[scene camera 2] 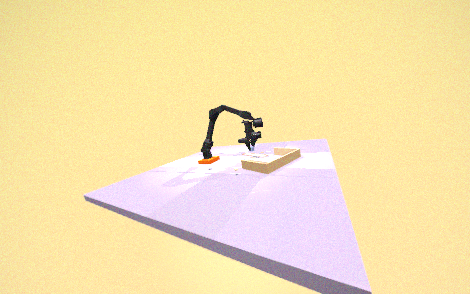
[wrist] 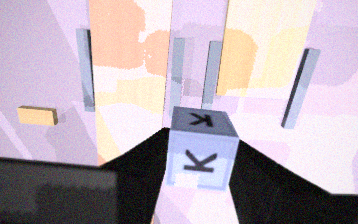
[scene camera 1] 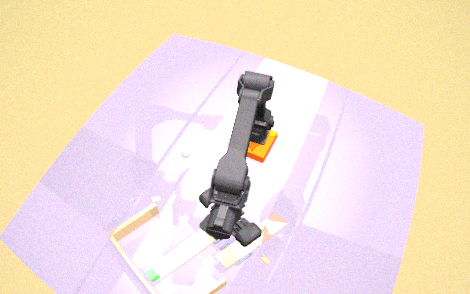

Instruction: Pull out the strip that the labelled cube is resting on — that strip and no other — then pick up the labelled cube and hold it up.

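Observation:
My gripper [scene camera 1: 230, 228], which you'd also find in the wrist view [wrist: 197, 138], is holding a pale blue cube marked k [wrist: 202, 145].

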